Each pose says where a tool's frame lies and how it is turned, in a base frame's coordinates. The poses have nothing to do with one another.
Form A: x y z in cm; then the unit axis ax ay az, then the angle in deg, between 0 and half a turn.
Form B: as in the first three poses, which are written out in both.
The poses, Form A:
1: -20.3 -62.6 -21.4 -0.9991 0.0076 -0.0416 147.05
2: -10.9 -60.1 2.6 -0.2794 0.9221 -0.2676 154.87
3: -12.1 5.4 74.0 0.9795 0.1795 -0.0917 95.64
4: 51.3 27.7 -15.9 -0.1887 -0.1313 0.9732 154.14
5: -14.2 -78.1 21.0 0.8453 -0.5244 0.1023 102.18
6: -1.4 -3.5 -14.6 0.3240 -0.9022 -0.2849 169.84
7: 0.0 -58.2 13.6 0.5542 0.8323 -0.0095 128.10
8: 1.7 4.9 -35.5 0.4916 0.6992 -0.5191 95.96
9: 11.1 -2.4 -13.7 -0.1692 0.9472 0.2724 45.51
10: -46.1 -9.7 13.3 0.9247 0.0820 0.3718 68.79
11: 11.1 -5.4 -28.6 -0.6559 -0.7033 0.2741 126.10
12: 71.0 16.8 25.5 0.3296 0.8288 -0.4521 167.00
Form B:
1:
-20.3 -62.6 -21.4
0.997 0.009 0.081
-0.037 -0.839 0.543
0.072 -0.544 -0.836

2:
-10.9 -60.1 2.6
-0.757 -0.377 0.534
-0.605 0.715 -0.352
-0.249 -0.589 -0.769

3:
-12.1 5.4 74.0
0.955 0.284 0.080
0.102 -0.063 -0.993
-0.277 0.957 -0.089

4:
51.3 27.7 -15.9
-0.832 -0.377 -0.406
0.472 -0.867 -0.160
-0.292 -0.325 0.900

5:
-14.2 -78.1 21.0
0.654 -0.637 -0.408
-0.437 0.122 -0.891
0.617 0.761 -0.198

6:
-1.4 -3.5 -14.6
-0.776 -0.530 -0.342
-0.630 0.631 0.453
-0.024 0.567 -0.823

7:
0.0 -58.2 13.6
-0.120 0.753 0.646
0.738 0.503 -0.449
-0.663 0.423 -0.617

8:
1.7 4.9 -35.5
0.163 0.896 0.414
-0.137 0.436 -0.890
-0.977 0.088 0.194

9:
11.1 -2.4 -13.7
0.709 -0.242 0.662
0.146 0.969 0.198
-0.689 -0.044 0.723

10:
-46.1 -9.7 13.3
0.907 -0.298 0.296
0.395 0.366 -0.843
0.143 0.882 0.450

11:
11.1 -5.4 -28.6
0.095 0.512 -0.854
0.955 0.197 0.224
0.283 -0.836 -0.470

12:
71.0 16.8 25.5
-0.760 0.641 -0.108
0.438 0.382 -0.814
-0.481 -0.666 -0.571

